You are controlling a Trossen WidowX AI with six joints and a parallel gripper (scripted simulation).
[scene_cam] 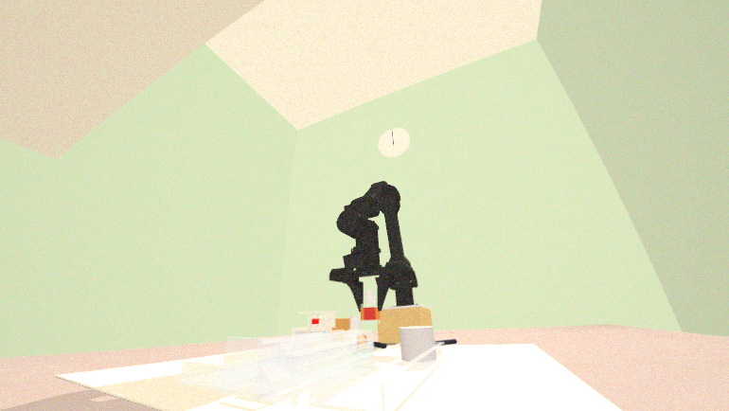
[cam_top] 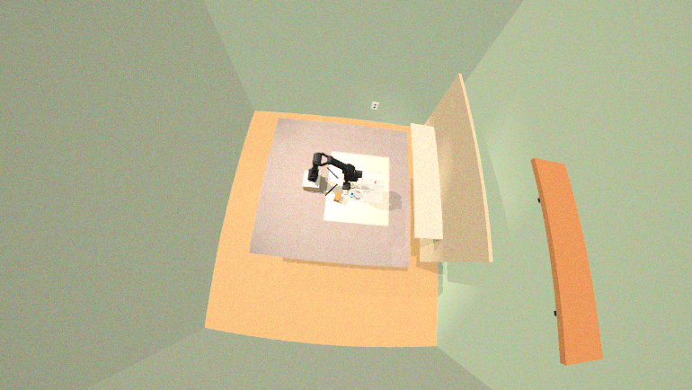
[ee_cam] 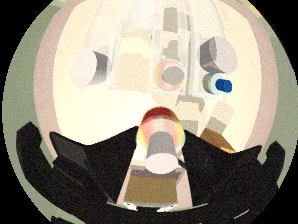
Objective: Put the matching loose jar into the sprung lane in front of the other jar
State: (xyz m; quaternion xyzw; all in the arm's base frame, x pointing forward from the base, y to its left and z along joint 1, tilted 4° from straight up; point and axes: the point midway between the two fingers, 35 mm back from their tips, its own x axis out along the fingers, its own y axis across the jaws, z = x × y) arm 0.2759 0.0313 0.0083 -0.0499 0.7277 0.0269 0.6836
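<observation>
My gripper tip is now 21 cm short of the clear sprung lane, 4 cm to the right of it and 6 cm above it. Also, from my gripper tip: red mark: 24 cm ahead, 6 cm to the left, 1 cm below; then white pusher plate: 16 cm ahead, 4 cm to the left, 3 cm below.
</observation>
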